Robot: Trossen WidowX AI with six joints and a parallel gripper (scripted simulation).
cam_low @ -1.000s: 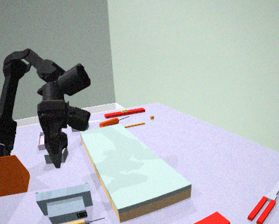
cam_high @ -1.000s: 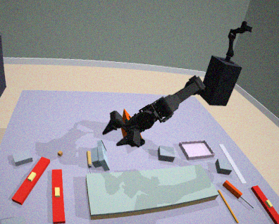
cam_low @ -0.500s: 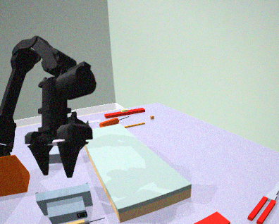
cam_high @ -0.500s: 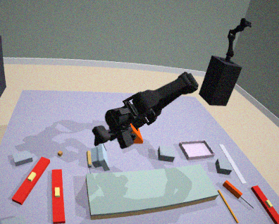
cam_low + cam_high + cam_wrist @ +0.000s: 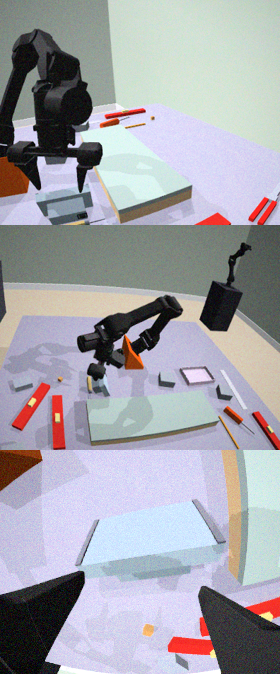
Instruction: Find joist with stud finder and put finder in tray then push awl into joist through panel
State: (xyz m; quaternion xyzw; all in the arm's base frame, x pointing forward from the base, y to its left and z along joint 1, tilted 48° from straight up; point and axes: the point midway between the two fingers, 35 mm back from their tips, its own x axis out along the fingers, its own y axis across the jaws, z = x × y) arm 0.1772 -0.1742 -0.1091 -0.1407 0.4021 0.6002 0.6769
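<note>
The stud finder lies 20 mm ahead of my gripper tip, 10 mm to the right of it and 60 mm below it. The rest, counted from my gripper tip: grey block 10 mm behind, 320 mm to the right, 70 mm below; pale pink tray 10 mm behind, 520 mm to the left, 70 mm below; awl 30 mm ahead, 40 mm to the right, 70 mm below.
</note>
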